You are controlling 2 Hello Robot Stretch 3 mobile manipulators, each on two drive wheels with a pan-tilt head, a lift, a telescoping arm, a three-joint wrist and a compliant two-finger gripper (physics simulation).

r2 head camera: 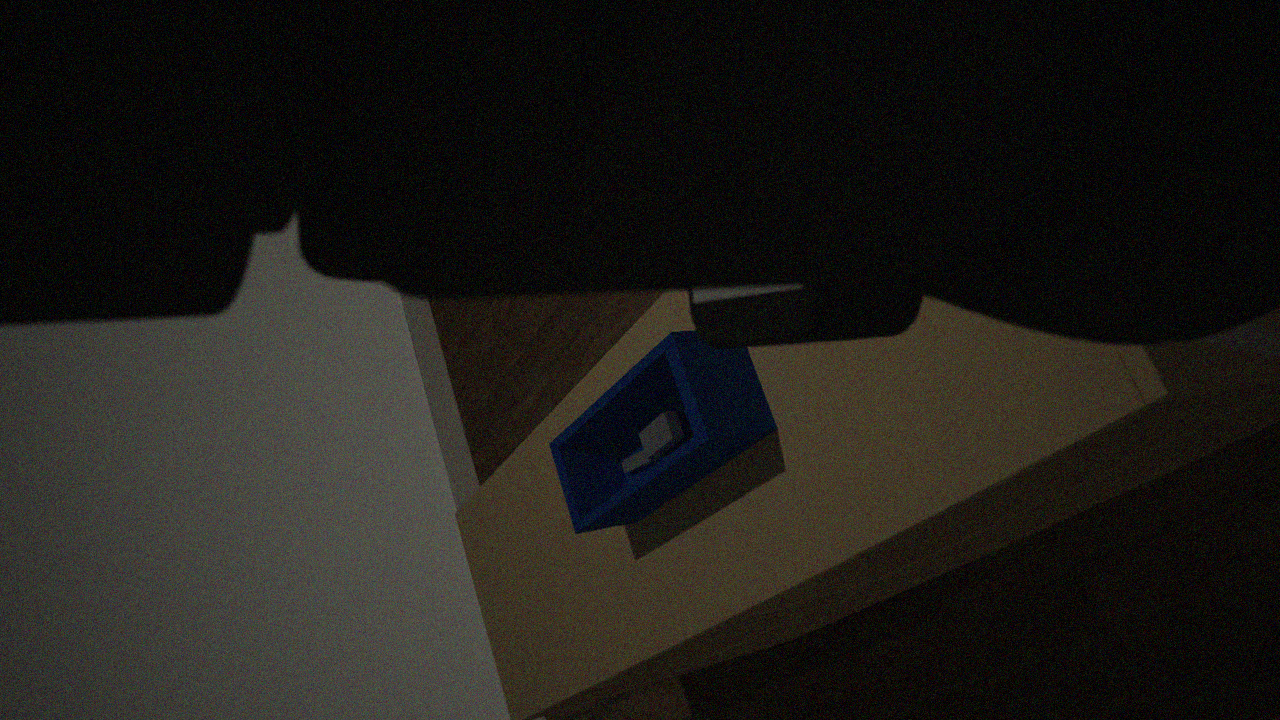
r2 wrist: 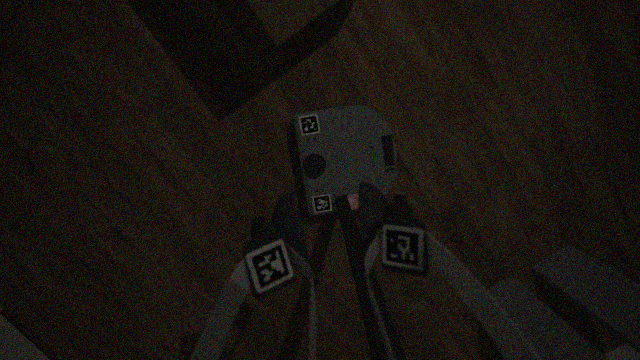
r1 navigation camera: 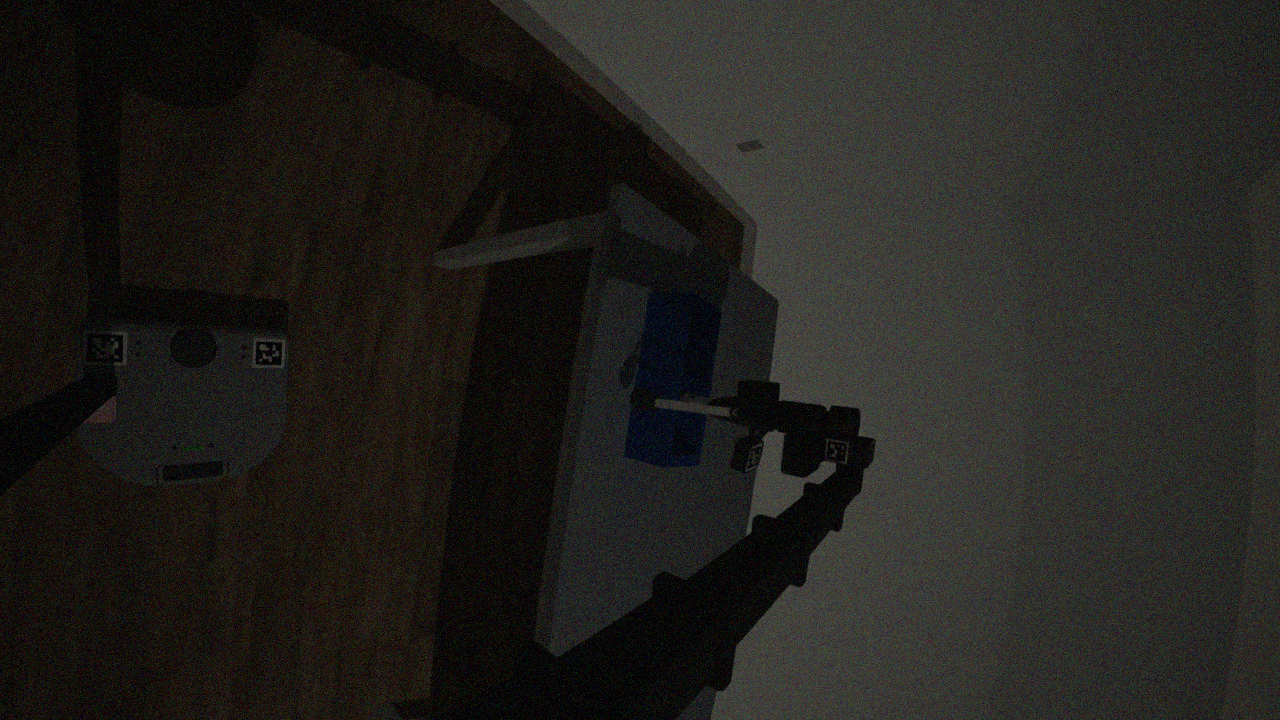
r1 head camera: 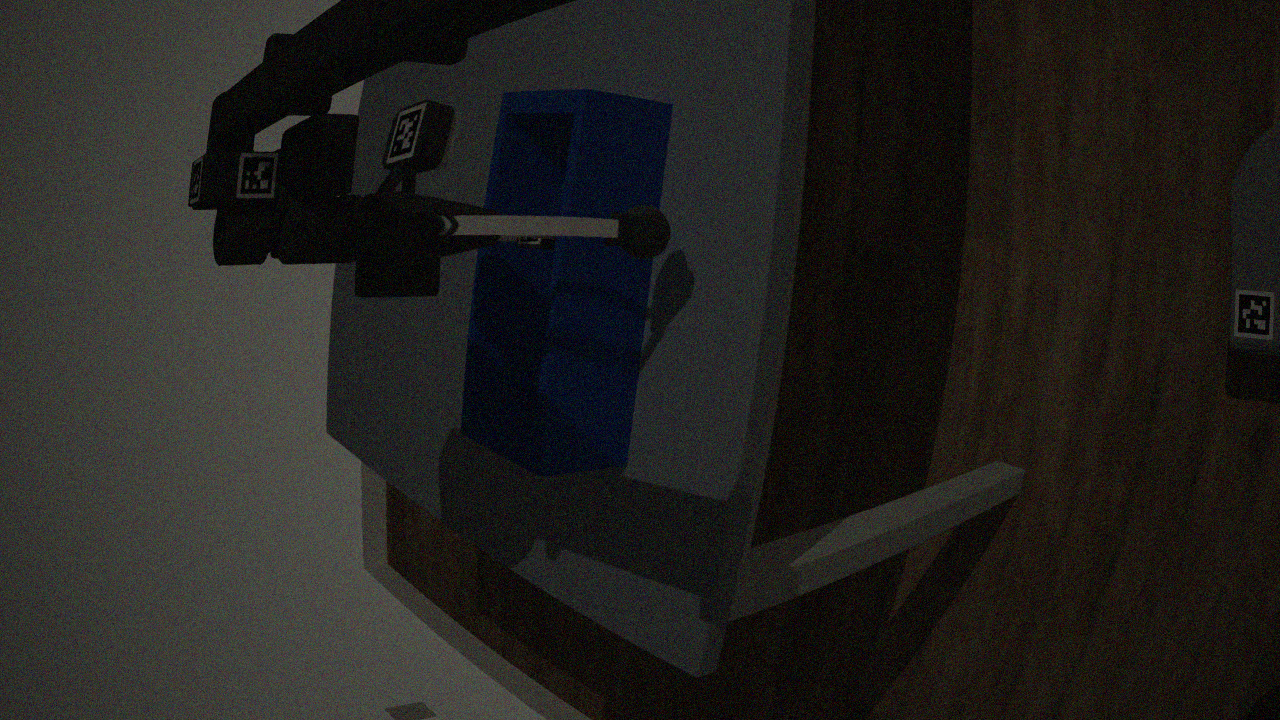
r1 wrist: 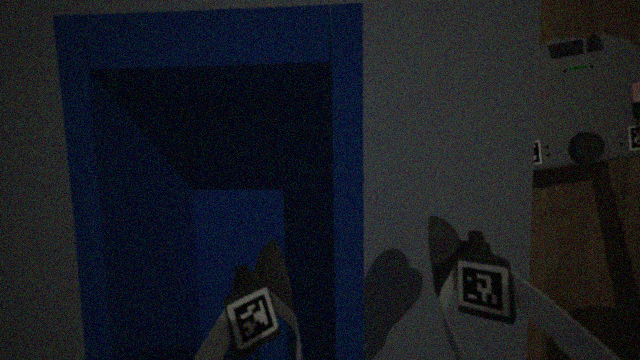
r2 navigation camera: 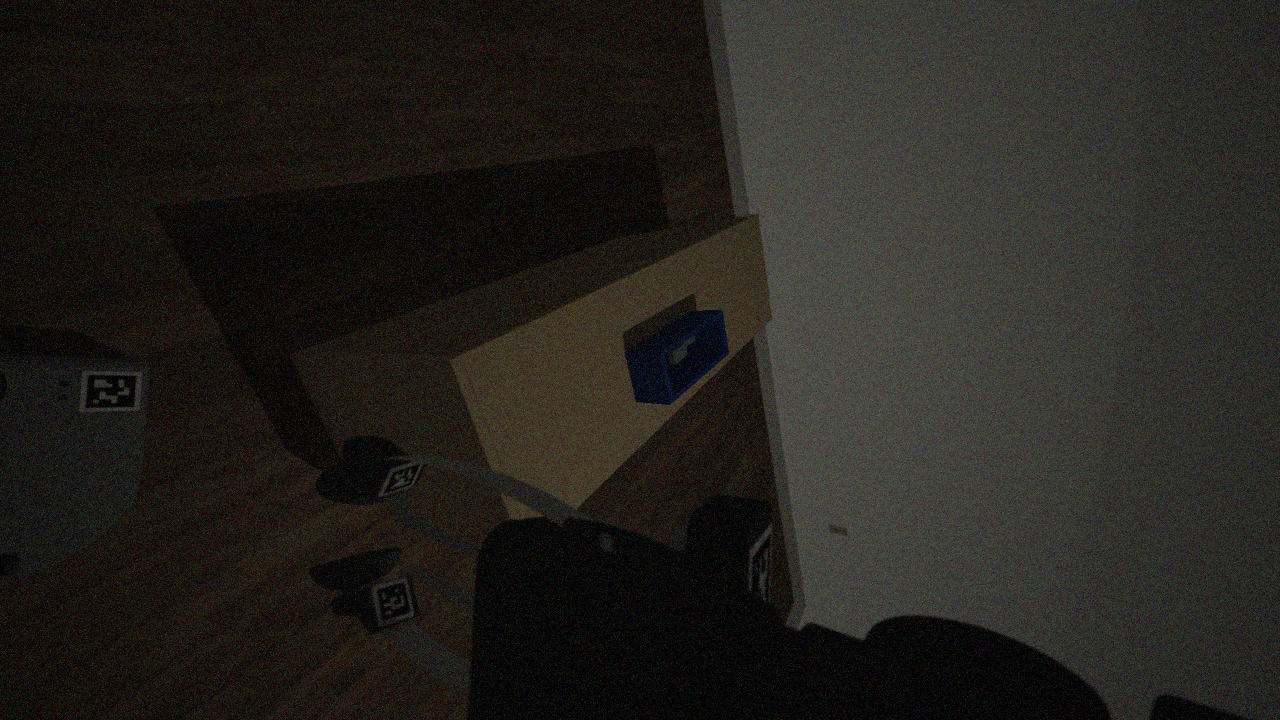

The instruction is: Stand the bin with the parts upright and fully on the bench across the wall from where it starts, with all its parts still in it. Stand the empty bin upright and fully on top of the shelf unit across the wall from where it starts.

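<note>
The empty blue bin (r1 head camera: 590,411) (r1 navigation camera: 666,340) (r1 wrist: 347,150) stands upright on the grey bench (r1 head camera: 707,402) (r1 navigation camera: 608,537) (r1 wrist: 425,100). r1's gripper (r1 head camera: 626,231) (r1 wrist: 357,252) is open, with one finger over the bin's inside and the other outside its long wall, above the bench top. The other blue bin (r2 head camera: 733,402) (r2 navigation camera: 648,380) stands upright on the wooden shelf unit (r2 head camera: 895,429) (r2 navigation camera: 554,394), with grey parts (r2 head camera: 660,431) (r2 navigation camera: 682,351) inside. r2's gripper (r2 navigation camera: 358,523) (r2 wrist: 331,212) is open and empty, off the end of the shelf unit and apart from the bin.
r1's base (r1 navigation camera: 232,402) is on the floor beside the bench. r2's base (r2 navigation camera: 71,465) (r2 wrist: 345,160) is beyond the shelf unit's end. A pale bar (r1 head camera: 913,514) (r1 navigation camera: 528,241) sticks out from the bench. Walls (r1 navigation camera: 984,358) (r2 navigation camera: 984,313) rise behind both. r2's dark arm (r2 head camera: 537,134) covers the head view's upper part.
</note>
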